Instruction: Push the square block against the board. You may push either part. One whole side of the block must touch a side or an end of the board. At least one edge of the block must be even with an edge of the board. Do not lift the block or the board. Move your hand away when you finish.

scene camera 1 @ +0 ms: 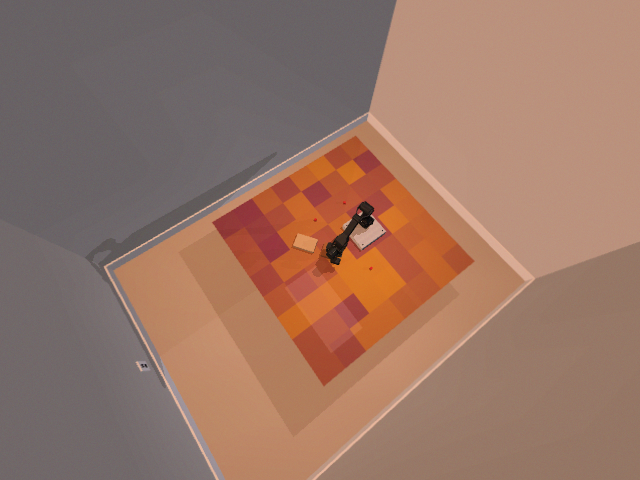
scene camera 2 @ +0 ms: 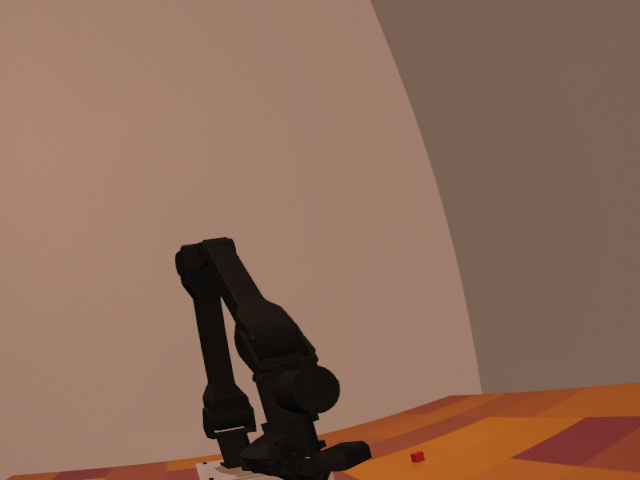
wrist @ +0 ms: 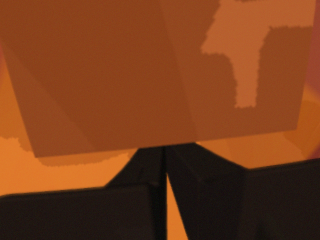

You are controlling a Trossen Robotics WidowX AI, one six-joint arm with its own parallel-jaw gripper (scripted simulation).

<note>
My gripper (wrist: 161,138) is shut, with nothing in its grasp. Also in view: a square block (wrist: 84,83).
Scene camera 2 does not show the square block: it is out of frame.
</note>
